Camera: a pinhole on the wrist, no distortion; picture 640 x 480 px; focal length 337.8 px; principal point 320.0 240.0 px. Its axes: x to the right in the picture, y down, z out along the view. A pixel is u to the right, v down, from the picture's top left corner.
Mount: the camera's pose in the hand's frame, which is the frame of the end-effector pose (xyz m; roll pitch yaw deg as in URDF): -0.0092 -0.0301 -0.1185 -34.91 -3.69 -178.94
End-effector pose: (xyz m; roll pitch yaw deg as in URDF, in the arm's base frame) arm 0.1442 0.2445 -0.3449 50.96 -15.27 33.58
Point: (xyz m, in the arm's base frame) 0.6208 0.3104 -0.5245
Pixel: outside the picture
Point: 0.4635 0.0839 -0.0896
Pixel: 146.3 19.0
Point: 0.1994 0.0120 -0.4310
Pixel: 449.5 225.2
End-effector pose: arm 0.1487 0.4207 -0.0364 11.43 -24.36 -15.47
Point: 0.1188 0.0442 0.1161
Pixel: 232.3 304.1
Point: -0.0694 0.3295 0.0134
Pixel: 525.0 140.7
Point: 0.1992 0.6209 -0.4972
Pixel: behind the camera
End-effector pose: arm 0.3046 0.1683 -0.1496 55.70 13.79 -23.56
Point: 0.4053 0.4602 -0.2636
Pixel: behind the camera
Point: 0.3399 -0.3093 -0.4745
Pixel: 143.4 342.6
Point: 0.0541 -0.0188 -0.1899
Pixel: 471.5 224.2
